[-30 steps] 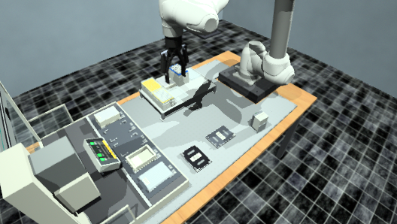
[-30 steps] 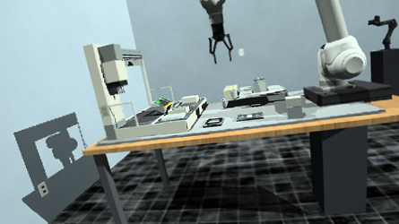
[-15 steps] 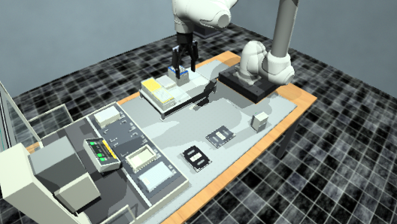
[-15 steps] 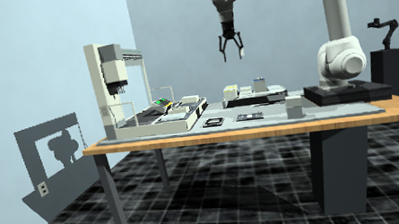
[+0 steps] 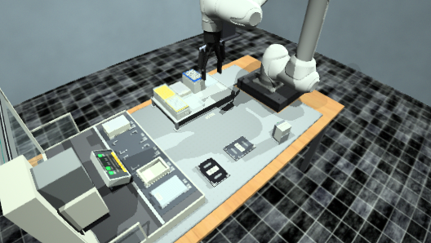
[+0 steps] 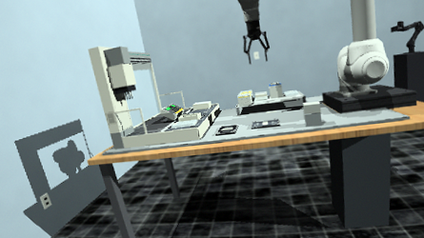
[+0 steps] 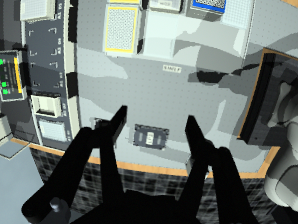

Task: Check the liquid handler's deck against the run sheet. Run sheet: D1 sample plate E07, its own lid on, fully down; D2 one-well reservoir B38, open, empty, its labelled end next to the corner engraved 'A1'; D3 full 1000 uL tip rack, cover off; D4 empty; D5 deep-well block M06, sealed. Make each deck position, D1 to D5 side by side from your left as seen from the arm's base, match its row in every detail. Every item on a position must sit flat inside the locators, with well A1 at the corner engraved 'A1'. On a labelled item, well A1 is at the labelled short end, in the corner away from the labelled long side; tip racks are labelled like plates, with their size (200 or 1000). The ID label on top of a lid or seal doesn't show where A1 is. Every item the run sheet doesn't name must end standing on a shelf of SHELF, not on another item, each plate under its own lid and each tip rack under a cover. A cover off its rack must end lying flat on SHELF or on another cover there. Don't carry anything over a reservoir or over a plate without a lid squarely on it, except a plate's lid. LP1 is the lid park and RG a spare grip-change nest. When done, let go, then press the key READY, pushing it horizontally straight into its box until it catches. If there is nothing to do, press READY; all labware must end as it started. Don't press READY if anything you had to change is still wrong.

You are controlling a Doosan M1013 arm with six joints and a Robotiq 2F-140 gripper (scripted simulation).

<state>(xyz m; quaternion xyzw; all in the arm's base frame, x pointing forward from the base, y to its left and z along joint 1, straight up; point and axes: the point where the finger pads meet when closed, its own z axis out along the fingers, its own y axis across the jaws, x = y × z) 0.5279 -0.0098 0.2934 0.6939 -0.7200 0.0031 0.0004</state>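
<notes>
Right now the blue-rimmed tip rack is 280 mm to the right of my hand, 220 mm below it and 110 mm behind it. From my hand the other things lie so: clear cover (230 mm below, 160 mm to the right, 120 mm ahead); yellow-rimmed tip rack (250 mm below, 150 mm to the right, 120 mm ahead); shelf (290 mm below, 220 mm to the right, 40 mm behind).
</notes>
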